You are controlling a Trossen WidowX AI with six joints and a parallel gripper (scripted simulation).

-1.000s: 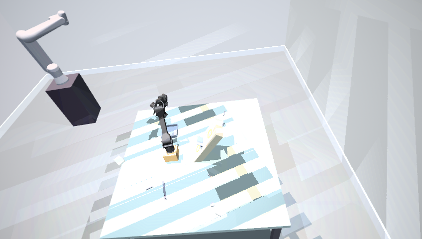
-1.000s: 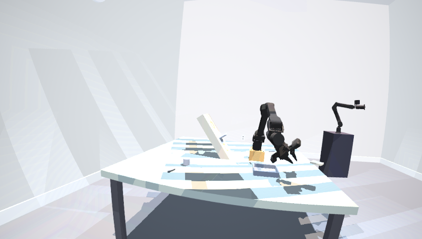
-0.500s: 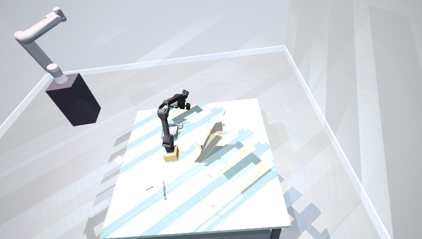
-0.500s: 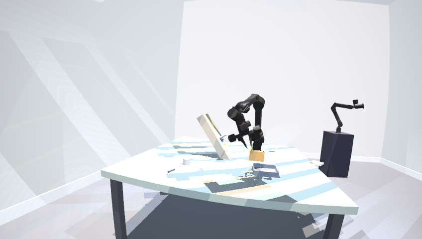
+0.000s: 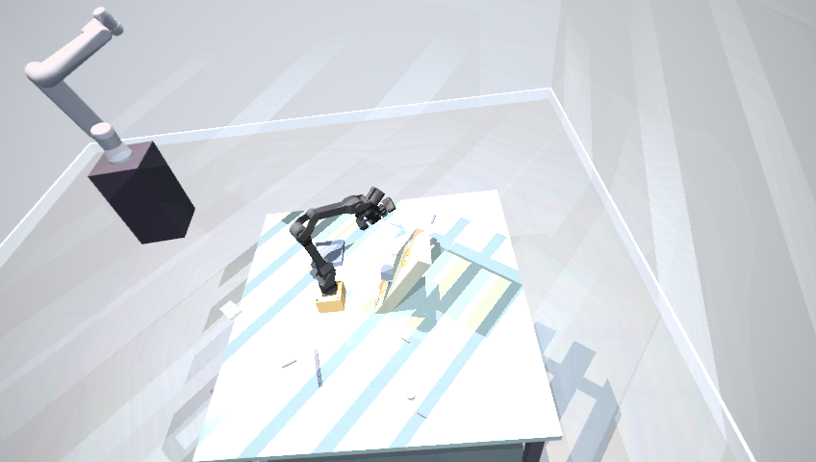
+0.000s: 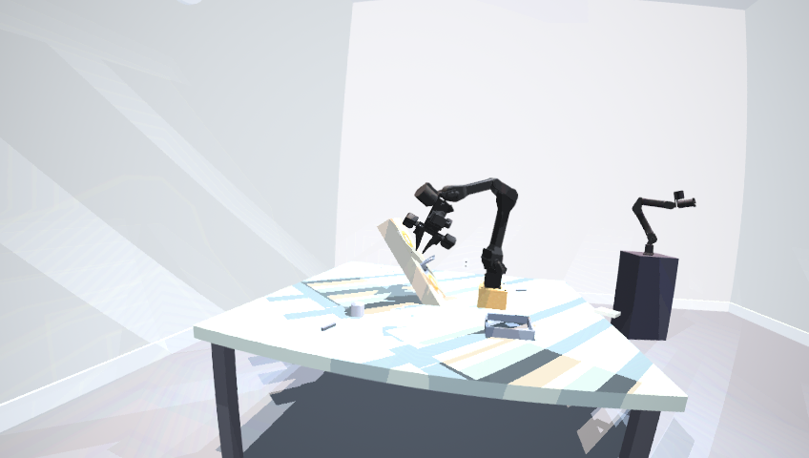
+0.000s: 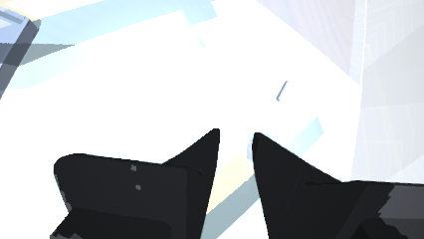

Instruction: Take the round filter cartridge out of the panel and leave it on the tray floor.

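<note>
Now: the round filter cartridge 290 mm to the right of my gripper tip and 90 mm ahead of it. Also, from my gripper tip: cream service panel (280 mm to the right, 70 mm below, 50 mm ahead); then blue-grey tray (310 mm behind, 220 mm below, 30 mm to the left).
</note>
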